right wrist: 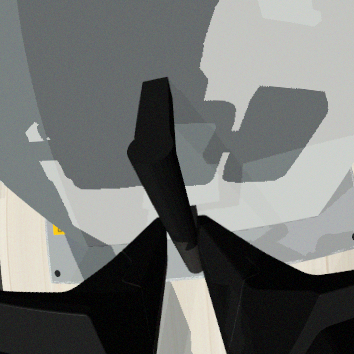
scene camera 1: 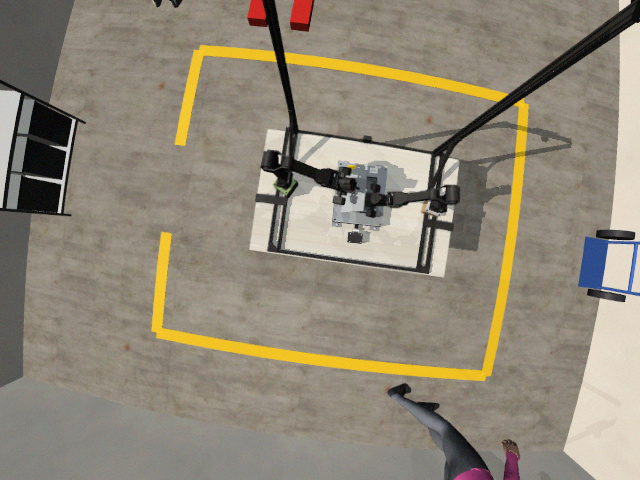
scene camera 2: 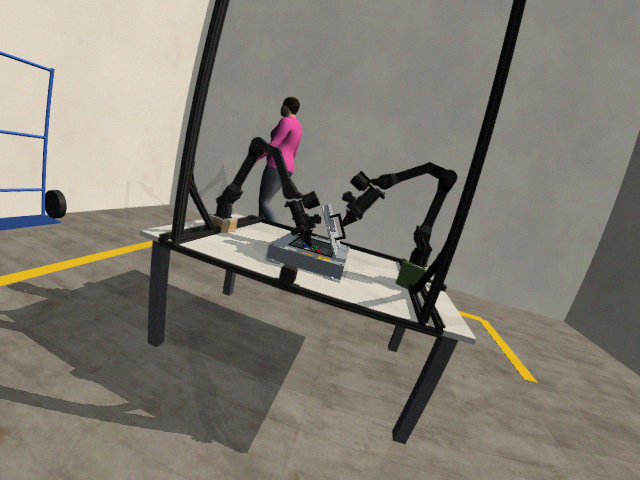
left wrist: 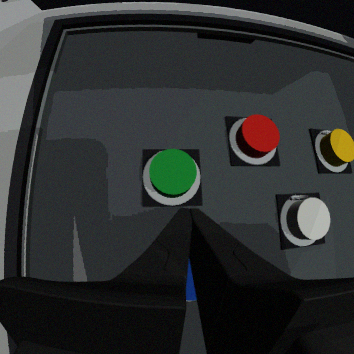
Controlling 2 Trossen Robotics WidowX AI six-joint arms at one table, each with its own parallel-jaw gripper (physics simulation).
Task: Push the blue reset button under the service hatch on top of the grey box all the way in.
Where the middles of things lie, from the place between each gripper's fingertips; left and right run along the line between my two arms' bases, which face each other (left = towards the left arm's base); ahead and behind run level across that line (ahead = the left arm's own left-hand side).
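You'd find the service hatch [scene camera 1: 354,202] 30 mm to the left of my right hand and 30 mm below it. From my right hand again, the red button [left wrist: 257,135] is 60 mm to the left, 10 mm behind and 130 mm below, while the green button [left wrist: 172,171] is 90 mm to the left, 40 mm ahead and 130 mm below. The white button [left wrist: 308,218] is 110 mm to the left of that right hand, 30 mm behind it and 130 mm below it.
For my left hand, the green button is 10 mm ahead of it and 20 mm to the right of it, and the white button is 70 mm behind it. The red button is 40 mm to the right of my left hand and 40 mm behind it, and the service hatch is 80 mm to the right of that hand, 30 mm behind it and 100 mm above it.
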